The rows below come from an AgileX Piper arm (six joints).
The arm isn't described. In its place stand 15 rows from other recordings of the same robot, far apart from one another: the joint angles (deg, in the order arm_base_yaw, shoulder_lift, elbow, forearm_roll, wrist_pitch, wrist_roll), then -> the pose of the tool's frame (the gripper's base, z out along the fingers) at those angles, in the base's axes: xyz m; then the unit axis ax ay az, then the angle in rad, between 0 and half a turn.
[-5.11 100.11 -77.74 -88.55 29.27 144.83] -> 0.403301 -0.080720 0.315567 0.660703 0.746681 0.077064 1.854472
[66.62 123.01 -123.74 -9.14 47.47 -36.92] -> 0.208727 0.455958 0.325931 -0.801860 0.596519 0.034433 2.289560
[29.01 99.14 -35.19 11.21 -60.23 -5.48] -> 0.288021 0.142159 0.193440 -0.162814 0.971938 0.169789 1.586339
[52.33 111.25 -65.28 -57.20 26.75 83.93] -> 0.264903 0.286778 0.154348 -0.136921 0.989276 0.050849 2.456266
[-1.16 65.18 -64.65 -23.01 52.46 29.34] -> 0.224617 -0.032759 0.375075 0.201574 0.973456 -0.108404 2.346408
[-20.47 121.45 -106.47 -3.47 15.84 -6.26] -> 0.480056 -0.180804 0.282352 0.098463 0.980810 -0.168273 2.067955
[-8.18 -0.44 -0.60 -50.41 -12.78 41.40] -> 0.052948 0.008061 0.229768 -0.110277 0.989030 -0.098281 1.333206
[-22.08 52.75 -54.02 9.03 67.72 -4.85] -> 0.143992 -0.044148 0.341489 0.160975 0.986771 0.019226 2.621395
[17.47 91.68 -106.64 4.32 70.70 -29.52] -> 0.315288 0.106011 0.440161 -0.398878 0.917001 0.002388 2.452482
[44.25 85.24 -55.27 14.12 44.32 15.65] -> 0.193053 0.209717 0.238314 -0.173215 0.968868 0.176896 2.932264
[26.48 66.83 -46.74 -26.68 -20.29 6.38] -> 0.228163 0.129488 0.358747 -0.455275 0.878241 0.146346 1.536551
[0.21 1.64 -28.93 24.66 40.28 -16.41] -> 0.006217 0.024570 0.314088 -0.099717 0.982271 0.158748 1.688442
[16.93 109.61 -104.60 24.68 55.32 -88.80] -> 0.405779 0.156179 0.329977 -0.754193 0.656625 -0.006029 2.414972
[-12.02 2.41 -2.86 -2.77 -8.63 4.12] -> 0.054198 -0.010865 0.241259 0.111330 0.987173 -0.114433 1.335638
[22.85 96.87 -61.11 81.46 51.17 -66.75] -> 0.288376 0.197592 0.251157 -0.277213 0.824887 0.492661 2.636806
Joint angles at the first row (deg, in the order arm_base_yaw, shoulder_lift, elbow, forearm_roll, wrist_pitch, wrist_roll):
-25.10, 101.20, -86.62, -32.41, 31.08, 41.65
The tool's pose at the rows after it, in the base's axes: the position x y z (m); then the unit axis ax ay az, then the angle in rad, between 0 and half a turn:
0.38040 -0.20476 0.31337 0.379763 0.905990 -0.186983 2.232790
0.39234 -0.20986 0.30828 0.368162 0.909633 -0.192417 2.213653
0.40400 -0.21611 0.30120 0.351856 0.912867 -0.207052 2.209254
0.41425 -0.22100 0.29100 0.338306 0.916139 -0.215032 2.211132
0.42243 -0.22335 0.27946 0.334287 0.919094 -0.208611 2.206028
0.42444 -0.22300 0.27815 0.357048 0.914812 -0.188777 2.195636
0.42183 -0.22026 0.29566 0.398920 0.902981 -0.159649 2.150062
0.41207 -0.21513 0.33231 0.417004 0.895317 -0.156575 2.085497
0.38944 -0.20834 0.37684 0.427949 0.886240 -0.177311 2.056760
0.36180 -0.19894 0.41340 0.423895 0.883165 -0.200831 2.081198
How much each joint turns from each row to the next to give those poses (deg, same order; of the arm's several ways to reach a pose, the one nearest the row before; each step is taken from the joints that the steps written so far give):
0.00, 3.51, -3.02, -0.27, -1.76, 0.00
0.00, 2.60, -2.26, -1.19, -1.56, 0.00
0.00, 2.88, -2.47, -2.23, -0.77, 0.00
0.00, 2.68, -1.75, -1.54, -0.93, 0.00
0.00, 2.08, -0.68, -0.30, -1.69, 0.57
0.00, 0.37, -0.40, 1.82, -0.27, 1.40
0.00, -1.54, -1.11, 3.19, 0.42, 2.12
0.12, -3.43, -1.91, 1.46, 1.70, -0.05
0.00, -4.95, -2.05, 0.63, 5.31, -1.91
0.00, -4.83, -1.82, 2.01, 7.34, -5.19

